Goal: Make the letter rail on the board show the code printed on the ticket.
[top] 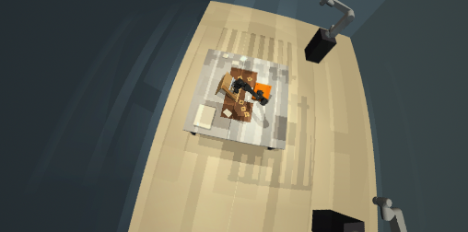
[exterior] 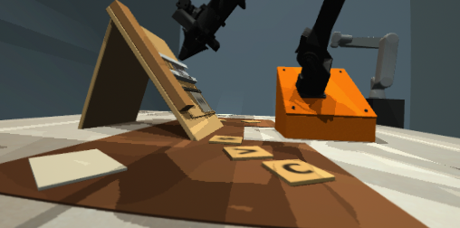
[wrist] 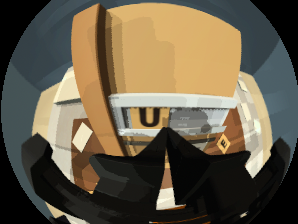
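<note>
Now: gripper tip 2 cm short of the u tile, 2 cm to the right of it and 2 cm above it. Also, from my gripper tip: tan tile marked v: 17 cm behind, 20 cm to the left, 18 cm below; brown mat: 14 cm behind, 3 cm to the right, 18 cm below; e tile: 8 cm behind, 25 cm to the right, 18 cm below.
</note>
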